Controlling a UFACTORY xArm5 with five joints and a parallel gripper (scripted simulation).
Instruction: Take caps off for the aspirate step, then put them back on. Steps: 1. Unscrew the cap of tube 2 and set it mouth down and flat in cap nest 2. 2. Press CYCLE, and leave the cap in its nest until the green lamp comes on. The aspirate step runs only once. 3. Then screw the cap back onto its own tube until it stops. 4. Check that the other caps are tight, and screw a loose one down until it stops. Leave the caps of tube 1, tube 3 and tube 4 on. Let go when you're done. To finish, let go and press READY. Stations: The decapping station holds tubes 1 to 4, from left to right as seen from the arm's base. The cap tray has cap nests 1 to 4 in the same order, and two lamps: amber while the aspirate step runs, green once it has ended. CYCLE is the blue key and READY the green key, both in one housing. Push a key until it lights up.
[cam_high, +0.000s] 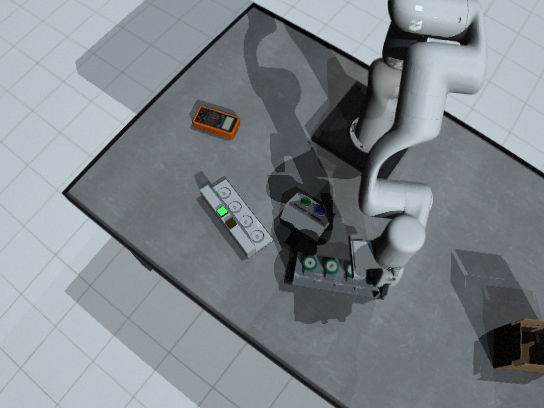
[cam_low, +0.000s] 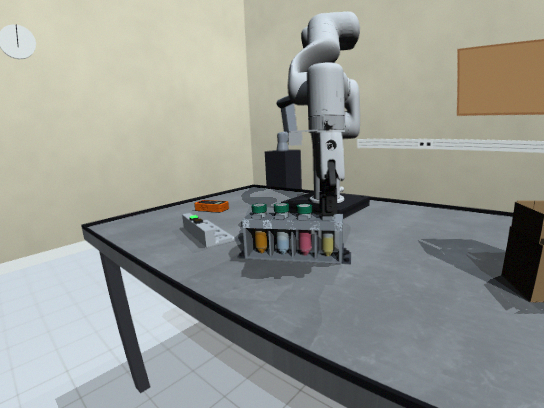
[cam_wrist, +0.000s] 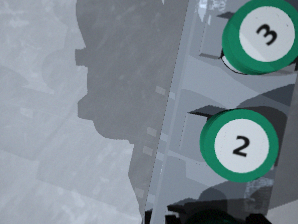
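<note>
The tube 2's threaded neck is 20 mm ahead of my hand, 50 mm to the right of it and 10 mm below it. The rest, counted from my hand: key housing (60 mm behind, 230 mm to the right, 80 mm below); then green key (80 mm behind, 250 mm to the right, 60 mm below); then blue key (80 mm behind, 200 mm to the right, 60 mm below).
</note>
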